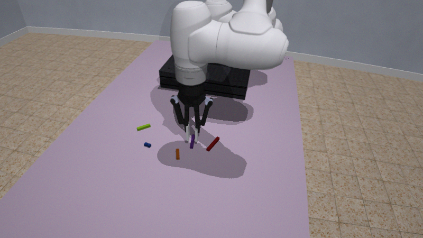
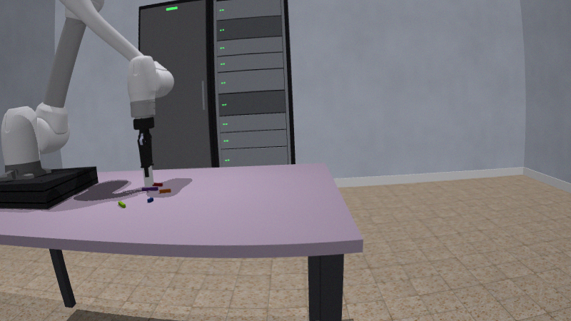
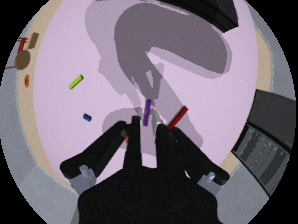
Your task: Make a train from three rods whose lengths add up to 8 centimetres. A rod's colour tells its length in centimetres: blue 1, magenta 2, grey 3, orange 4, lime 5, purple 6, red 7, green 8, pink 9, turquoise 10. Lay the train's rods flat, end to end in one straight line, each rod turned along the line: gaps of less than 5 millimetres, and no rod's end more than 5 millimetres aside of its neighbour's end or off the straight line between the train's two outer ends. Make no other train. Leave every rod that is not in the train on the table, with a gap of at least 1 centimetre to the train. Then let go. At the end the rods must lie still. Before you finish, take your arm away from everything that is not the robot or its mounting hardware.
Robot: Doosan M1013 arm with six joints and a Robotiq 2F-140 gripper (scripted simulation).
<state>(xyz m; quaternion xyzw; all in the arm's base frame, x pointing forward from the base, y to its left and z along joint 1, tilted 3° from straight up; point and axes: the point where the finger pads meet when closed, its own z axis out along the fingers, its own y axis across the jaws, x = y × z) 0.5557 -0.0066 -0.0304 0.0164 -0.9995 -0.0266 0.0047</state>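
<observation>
My gripper is now 5 cm above the purple rod. The rest, counted from my hand: orange rod 7 cm ahead, 5 cm below, 4 cm to the right; then lime rod 19 cm to the right, 5 cm below, 5 cm behind; then red rod 7 cm to the left, 5 cm below.
</observation>
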